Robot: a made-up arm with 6 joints. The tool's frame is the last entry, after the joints. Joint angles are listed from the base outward. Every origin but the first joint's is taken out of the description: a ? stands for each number. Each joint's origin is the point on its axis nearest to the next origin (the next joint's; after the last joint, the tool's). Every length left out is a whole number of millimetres.
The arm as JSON. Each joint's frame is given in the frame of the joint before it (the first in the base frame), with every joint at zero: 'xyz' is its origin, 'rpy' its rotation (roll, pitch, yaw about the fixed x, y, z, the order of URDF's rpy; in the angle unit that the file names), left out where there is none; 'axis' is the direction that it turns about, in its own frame. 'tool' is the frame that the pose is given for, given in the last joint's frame.
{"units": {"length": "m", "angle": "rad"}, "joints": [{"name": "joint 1", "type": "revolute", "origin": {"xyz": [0.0, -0.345, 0.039]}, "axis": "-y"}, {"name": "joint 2", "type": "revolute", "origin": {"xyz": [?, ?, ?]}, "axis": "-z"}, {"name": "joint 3", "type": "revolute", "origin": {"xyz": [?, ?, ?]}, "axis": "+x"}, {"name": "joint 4", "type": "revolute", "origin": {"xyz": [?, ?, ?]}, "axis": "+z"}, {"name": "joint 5", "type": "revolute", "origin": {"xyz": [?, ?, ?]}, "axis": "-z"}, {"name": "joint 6", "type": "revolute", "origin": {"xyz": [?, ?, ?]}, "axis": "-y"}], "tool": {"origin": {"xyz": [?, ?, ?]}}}
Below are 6 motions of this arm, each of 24 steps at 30 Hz.
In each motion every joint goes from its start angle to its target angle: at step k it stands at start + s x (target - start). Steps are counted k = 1, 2, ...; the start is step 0. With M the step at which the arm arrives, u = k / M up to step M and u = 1 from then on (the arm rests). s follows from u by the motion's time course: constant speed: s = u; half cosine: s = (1 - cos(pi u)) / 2; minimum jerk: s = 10 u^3 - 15 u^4 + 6 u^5.
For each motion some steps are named. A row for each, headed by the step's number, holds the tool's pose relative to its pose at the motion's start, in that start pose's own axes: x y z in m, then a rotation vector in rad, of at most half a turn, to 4 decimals.
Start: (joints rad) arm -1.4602 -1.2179 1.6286 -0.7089 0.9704 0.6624
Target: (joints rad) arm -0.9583 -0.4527 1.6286 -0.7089 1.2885 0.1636
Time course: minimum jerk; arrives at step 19
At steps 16, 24:
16: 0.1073 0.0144 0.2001 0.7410 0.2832 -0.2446
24: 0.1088 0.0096 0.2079 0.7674 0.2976 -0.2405

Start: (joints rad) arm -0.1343 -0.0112 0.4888 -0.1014 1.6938 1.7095
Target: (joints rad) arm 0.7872 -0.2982 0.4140 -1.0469 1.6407 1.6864
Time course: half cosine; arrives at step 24
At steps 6, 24:
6: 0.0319 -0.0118 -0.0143 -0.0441 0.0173 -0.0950
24: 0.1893 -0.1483 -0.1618 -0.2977 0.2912 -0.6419

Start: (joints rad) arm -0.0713 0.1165 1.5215 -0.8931 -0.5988 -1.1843
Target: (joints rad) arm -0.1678 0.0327 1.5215 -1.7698 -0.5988 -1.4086
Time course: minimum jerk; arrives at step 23
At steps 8, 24:
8: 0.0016 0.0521 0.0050 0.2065 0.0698 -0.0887
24: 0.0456 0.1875 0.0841 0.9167 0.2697 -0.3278

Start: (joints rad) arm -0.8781 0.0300 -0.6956 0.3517 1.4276 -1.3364
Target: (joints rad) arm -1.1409 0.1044 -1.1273 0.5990 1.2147 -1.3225
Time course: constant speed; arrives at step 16
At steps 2, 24:
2: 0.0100 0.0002 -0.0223 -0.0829 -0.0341 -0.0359
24: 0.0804 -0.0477 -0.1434 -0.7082 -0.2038 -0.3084

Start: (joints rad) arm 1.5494 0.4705 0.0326 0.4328 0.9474 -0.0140
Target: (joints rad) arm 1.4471 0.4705 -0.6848 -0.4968 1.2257 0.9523
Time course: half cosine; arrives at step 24
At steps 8, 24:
8: 0.0356 0.1137 -0.0604 -0.1968 -0.3396 -0.2817
24: 0.3093 0.2386 -0.2595 -0.9817 -1.5194 -0.8755

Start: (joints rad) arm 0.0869 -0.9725 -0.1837 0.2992 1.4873 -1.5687
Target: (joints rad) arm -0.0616 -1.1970 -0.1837 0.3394 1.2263 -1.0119
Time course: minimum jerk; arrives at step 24
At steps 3, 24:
3: -0.0014 -0.0025 -0.0019 -0.0086 -0.0069 0.0002
24: -0.0916 -0.1902 -0.0684 -0.5042 -0.4149 0.1910

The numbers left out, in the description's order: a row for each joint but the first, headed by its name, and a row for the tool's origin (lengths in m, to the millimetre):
joint 2: -0.029 0.0 0.04
joint 3: 0.056 0.285 0.0
joint 4: 0.0 -0.097 0.163
joint 5: 0.124 -0.091 0.0
joint 6: -0.343 0.135 0.0
tool: -0.041 0.0 0.071

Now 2 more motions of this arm.
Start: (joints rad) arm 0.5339 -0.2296 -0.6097 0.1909 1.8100 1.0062
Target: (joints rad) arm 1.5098 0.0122 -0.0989 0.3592 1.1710 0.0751
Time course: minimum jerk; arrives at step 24
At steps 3, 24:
3: 0.0051 -0.0034 0.0011 0.0064 0.0200 -0.0079
24: 0.1264 -0.3861 -0.0436 0.9115 0.9079 -0.3018

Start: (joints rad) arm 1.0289 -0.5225 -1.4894 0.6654 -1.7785 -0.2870
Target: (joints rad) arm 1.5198 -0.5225 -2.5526 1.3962 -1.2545 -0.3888
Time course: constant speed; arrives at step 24
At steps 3, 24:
3: 0.0270 -0.0310 0.0765 0.1287 0.1167 0.0102
24: 0.2634 -0.3971 0.1990 1.1914 0.6445 0.1695

